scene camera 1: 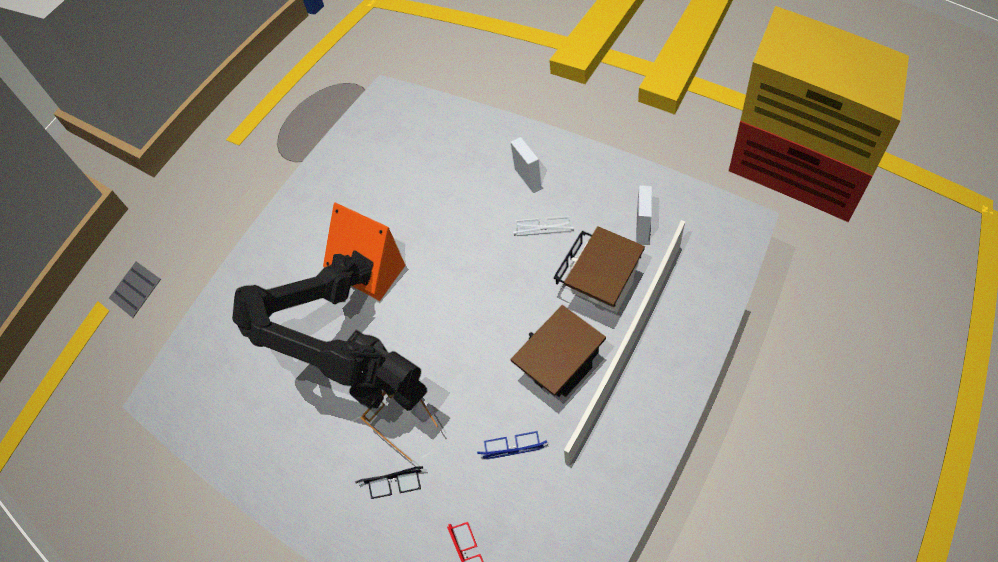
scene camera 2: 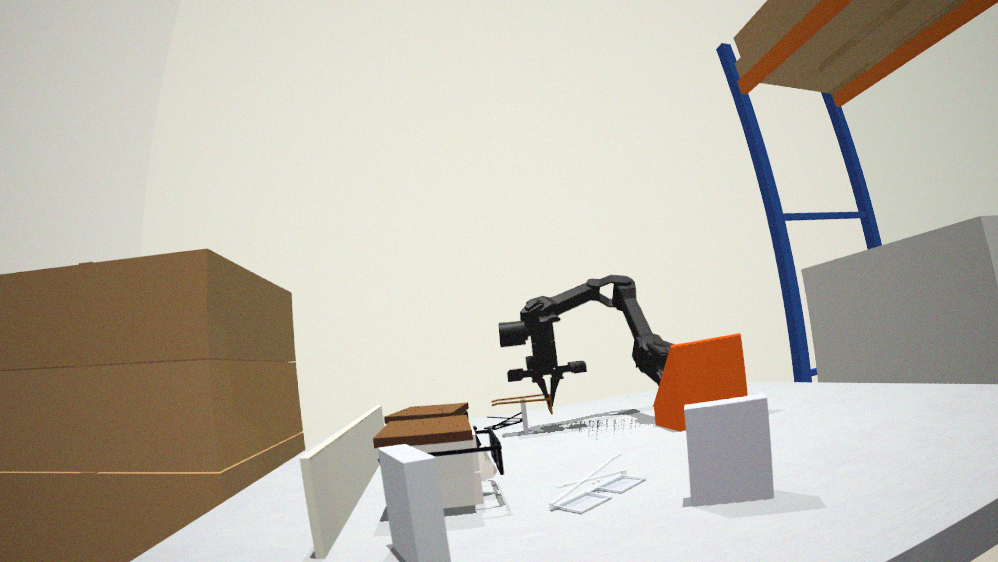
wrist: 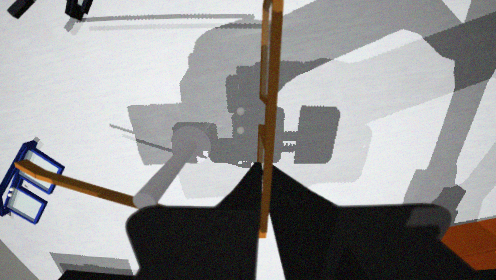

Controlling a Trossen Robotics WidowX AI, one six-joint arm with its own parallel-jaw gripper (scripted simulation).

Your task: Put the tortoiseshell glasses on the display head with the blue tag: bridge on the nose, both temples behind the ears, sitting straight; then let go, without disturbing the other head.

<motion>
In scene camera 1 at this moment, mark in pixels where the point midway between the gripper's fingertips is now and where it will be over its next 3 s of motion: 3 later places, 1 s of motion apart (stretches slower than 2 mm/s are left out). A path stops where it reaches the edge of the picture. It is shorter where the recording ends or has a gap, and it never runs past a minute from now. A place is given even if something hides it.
My gripper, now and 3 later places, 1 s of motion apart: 395,387; 387,391; 389,388; 404,362
</motion>
